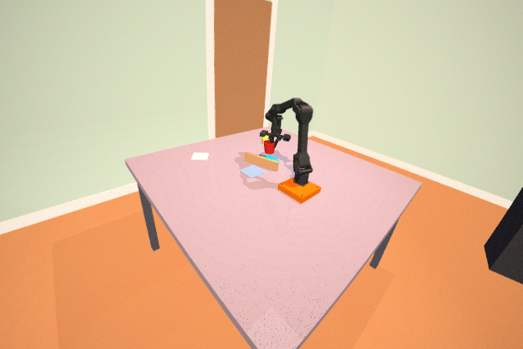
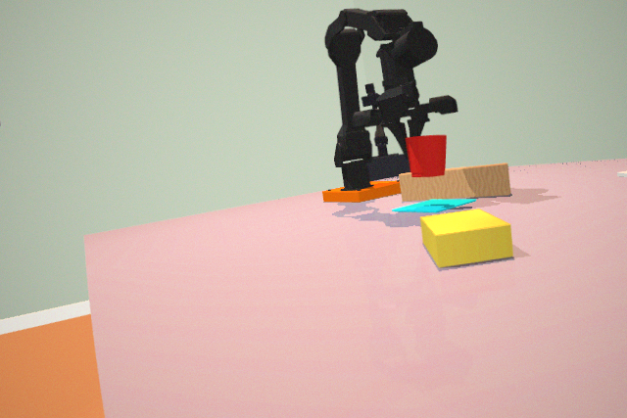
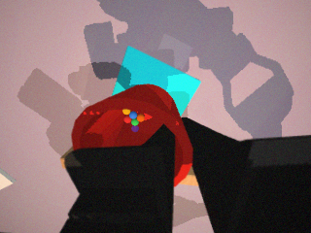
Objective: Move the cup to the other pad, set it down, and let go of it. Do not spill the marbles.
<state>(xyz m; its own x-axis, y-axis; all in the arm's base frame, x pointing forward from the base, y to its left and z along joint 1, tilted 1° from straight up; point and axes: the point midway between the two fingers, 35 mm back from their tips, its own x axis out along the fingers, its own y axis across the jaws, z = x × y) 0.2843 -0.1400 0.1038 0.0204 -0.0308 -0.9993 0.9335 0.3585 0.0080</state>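
Right now my gripper tip is 3 cm short of the cyan pad, 1 cm to the right of it and 10 cm above it. Also, from my gripper tip: red cup 3 cm ahead, 1 cm to the left; wooden wall 1 cm ahead, 11 cm to the left, 7 cm below; light blue pad 20 cm to the left, 10 cm below.
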